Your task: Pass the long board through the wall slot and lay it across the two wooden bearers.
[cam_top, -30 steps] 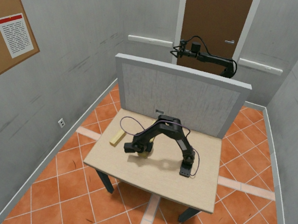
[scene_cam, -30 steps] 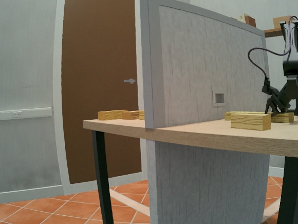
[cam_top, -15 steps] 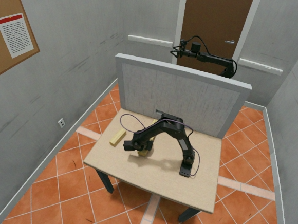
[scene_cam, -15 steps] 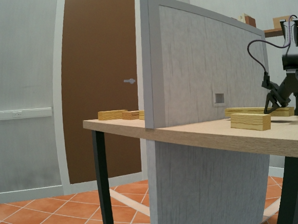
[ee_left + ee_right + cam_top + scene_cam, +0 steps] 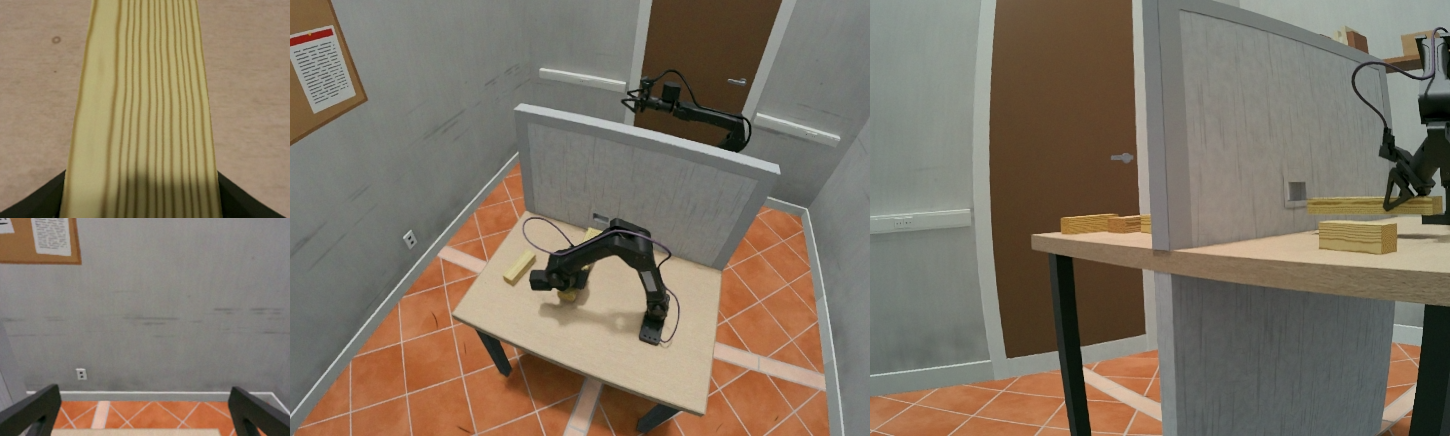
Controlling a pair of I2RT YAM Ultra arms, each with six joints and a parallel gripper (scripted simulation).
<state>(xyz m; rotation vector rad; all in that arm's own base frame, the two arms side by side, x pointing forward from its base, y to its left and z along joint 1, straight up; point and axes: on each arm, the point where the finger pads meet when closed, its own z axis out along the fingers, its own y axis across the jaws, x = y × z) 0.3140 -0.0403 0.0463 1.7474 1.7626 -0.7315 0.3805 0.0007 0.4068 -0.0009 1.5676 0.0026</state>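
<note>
My left hand is 50 mm to the left of the long board. Round my left hand: wooden offcut: 220 mm ahead, 50 mm to the left, 40 mm below.
</note>
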